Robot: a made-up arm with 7 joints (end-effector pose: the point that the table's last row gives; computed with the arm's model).
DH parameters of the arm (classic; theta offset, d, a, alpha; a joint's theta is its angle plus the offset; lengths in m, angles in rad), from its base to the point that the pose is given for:
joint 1: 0 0.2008 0 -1.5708
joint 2: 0 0 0 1.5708
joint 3: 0 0.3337 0.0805 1.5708
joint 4: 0 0 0.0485 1.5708
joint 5: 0 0.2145 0 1.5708
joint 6: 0 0 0.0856 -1.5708
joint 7: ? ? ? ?
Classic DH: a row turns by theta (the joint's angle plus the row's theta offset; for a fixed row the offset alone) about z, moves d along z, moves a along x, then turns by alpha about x.
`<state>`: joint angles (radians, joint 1 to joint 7).
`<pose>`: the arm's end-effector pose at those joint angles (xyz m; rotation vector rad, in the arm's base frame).
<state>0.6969 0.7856 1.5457 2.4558 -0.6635 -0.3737 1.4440</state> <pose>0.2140 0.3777 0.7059 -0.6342 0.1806 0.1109</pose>
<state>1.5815 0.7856 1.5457 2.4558 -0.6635 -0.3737 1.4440</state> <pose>-0.1566 0.4048 0.7059 -0.6771 -0.1126 0.9620</pose>
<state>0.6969 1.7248 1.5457 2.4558 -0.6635 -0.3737 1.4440</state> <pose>0.3989 0.5325 0.1709 -1.1776 0.9338 0.2889</pose>
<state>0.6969 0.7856 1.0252 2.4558 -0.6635 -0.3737 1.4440</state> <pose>0.2507 0.4274 0.6458 -0.8781 0.0821 -0.3489</pose>
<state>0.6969 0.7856 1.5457 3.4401 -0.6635 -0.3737 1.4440</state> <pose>0.3525 0.1154 0.6541 0.0321 0.7446 -0.3714</pose>
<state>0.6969 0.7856 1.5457 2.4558 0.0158 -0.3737 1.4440</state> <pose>0.2771 0.4025 0.6642 -0.6028 0.6158 0.6471</pose>
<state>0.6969 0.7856 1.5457 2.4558 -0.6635 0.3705 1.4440</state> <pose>0.1908 0.4712 0.6759 -1.3614 0.0423 0.2102</pose>
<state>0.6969 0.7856 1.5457 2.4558 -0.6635 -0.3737 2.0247</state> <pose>0.2140 0.3777 0.7059 -0.5666 0.3615 0.6700</pose>
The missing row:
joint 7: 0 0.1092 0 0
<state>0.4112 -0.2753 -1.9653 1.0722 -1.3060 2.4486 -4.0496</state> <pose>-0.1832 -0.2761 0.3888 -0.5080 -1.3895 -0.7708</pose>
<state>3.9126 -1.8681 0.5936 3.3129 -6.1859 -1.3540 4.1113</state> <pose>0.2418 0.3396 -0.0185 -2.6926 0.4604 0.9672</pose>
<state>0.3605 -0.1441 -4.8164 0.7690 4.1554 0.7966 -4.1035</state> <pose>-0.0950 0.3527 0.3284 -1.4866 -1.4474 -1.6879</pose>
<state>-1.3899 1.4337 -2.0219 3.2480 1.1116 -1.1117 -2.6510</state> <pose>0.1824 -0.4651 0.3582 -0.3058 0.9484 -0.9897</pose>
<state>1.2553 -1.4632 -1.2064 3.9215 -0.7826 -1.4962 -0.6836</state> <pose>-0.2276 -0.2768 0.2743 -0.8041 -0.8247 -0.1966</pose>
